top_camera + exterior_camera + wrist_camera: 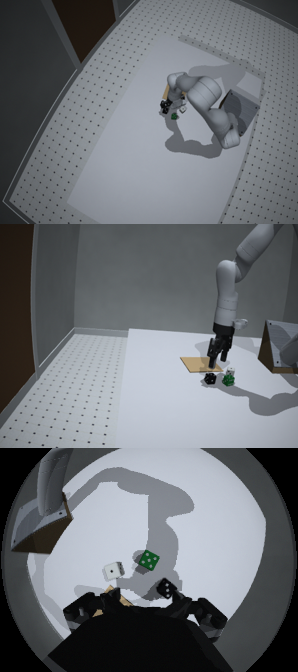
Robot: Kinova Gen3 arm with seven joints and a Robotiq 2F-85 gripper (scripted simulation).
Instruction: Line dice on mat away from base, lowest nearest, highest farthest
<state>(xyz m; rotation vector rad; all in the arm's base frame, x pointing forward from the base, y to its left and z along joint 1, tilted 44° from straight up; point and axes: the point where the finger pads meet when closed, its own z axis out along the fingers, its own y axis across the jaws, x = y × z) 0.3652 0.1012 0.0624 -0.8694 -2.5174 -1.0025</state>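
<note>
Right now the white die is 70 mm behind my hand, 30 mm to the right of it and 50 mm below it. Round my hand: black die: 20 mm ahead, 30 mm to the left, 50 mm below; green die: 40 mm behind, 40 mm to the left, 50 mm below; tan mat: 30 mm ahead, 120 mm to the right, 60 mm below.
</note>
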